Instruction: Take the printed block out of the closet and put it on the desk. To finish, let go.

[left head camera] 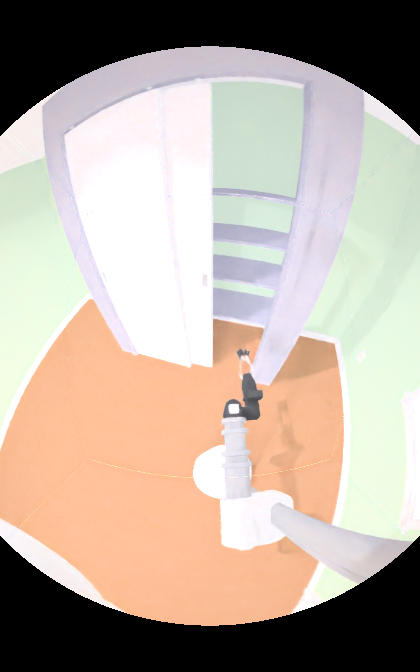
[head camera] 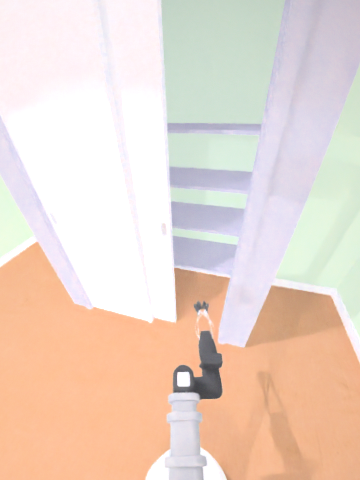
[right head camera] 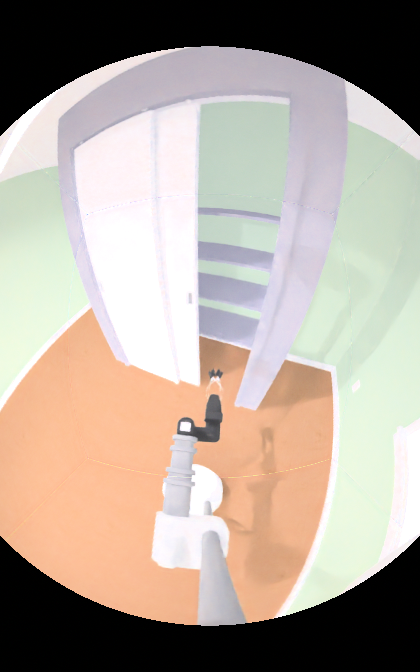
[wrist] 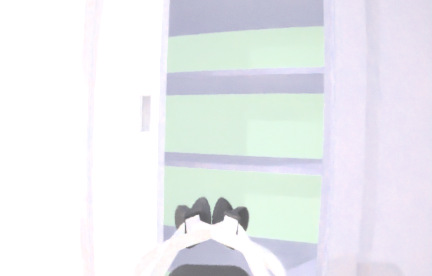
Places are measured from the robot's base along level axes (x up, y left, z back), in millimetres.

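Where they show: gripper, fingertip midpoint: (head camera: 200,301) (wrist: 211,212).
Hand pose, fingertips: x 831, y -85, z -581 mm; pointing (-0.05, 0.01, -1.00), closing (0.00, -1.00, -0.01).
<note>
After its pixels a point has its place.
The lilac closet (head camera: 300,150) @(x 1398, y -415, z -762 mm) (left head camera: 330,165) (right head camera: 317,200) (wrist: 345,125) @(x 926, y -308, z -778 mm) stands ahead, with white sliding doors across its left part and its right part open. Several lilac shelves show in the opening, such as a middle shelf (head camera: 207,218) @(x 811, y -218, z -1330 mm) (wrist: 245,84) @(x 1096, y -192, z -1337 mm). The printed block and the desk do not show in these views. My gripper (head camera: 201,306) @(x 831, y -85, z -581 mm) (left head camera: 243,353) (right head camera: 215,374) (wrist: 211,212) @(x 831, y -85, z -581 mm) is shut, its dark fingertips together with no object between them. It is in front of the opening, between the door edge and the right post. The areas behind the doors are hidden.
The front sliding door (head camera: 152,200) @(x 1125, y 134, z -986 mm) (wrist: 125,200) @(x 733, y 137, z -987 mm) with its recessed handle borders the opening on the left. The closet's right post is close on the right. Green walls with white baseboards flank the closet. Orange floor (head camera: 90,380) @(x -27, y 657, z -541 mm) lies around the base.
</note>
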